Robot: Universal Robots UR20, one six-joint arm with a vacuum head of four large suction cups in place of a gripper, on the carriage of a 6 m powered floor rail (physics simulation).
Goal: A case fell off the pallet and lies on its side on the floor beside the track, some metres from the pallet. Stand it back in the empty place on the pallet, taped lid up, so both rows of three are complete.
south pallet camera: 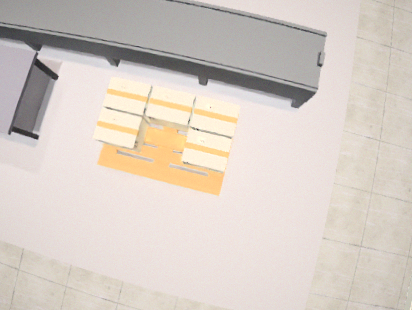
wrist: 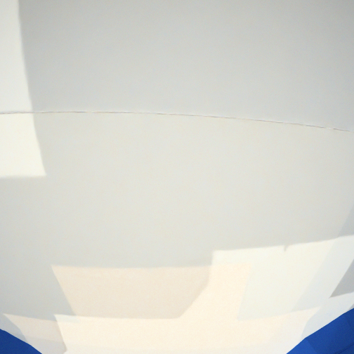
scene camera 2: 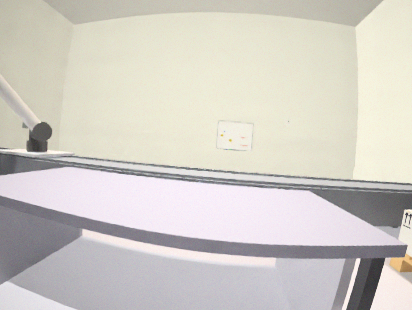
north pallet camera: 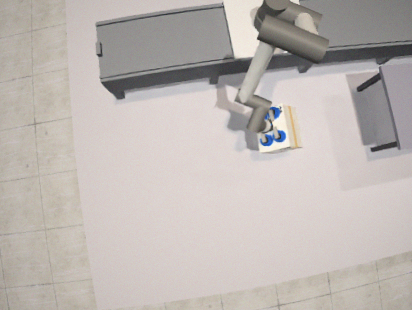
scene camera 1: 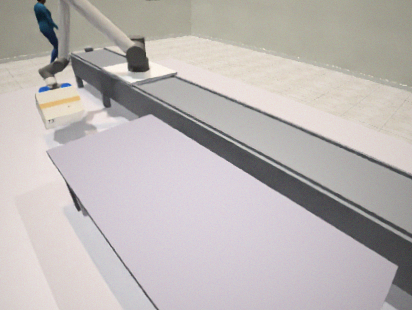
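Seen in the pictures: arm's base, origin of the base link: (scene camera 2: 37,151) (scene camera 1: 138,69).
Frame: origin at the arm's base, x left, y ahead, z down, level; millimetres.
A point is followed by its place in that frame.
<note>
The loose case (scene camera 1: 62,111) {x 135, y 957, z 195 mm} (north pallet camera: 285,123) {x -25, y 916, z 28 mm} hangs above the floor under my suction head, tilted; its orange-taped lid faces sideways and partly up, toward the table. My vacuum gripper (scene camera 1: 55,88) (north pallet camera: 271,127) {x -112, y 914, z 132 mm} is shut on an untaped side of it, blue cups against the cardboard. In the wrist view the case's pale surface (wrist: 165,190) fills the picture, with blue cup edges at the lower corners. The orange pallet (south pallet camera: 150,170) {x 4092, y 1278, z 425 mm} (scene camera 2: 401,264) {x 3573, y 646, z 511 mm} bears a full row of three upright cases along the track and two outer cases in the other row. The empty place lies between those two.
A long pale table (scene camera 1: 215,200) {x 2044, y 792, z 40 mm} (scene camera 2: 190,210) {x 2135, y 1080, z 40 mm} (north pallet camera: 400,100) {x 1136, y 854, z 39 mm} (south pallet camera: 12,80) {x 2684, y 816, z 39 mm} stands beside the rail track (scene camera 1: 280,135) (north pallet camera: 160,45) (south pallet camera: 200,40), between the held case and the pallet. The white carriage (scene camera 1: 160,74) {x 315, y -89, z 0 mm} carries the arm. A person in blue (scene camera 1: 46,22) stands beyond the track's far end.
</note>
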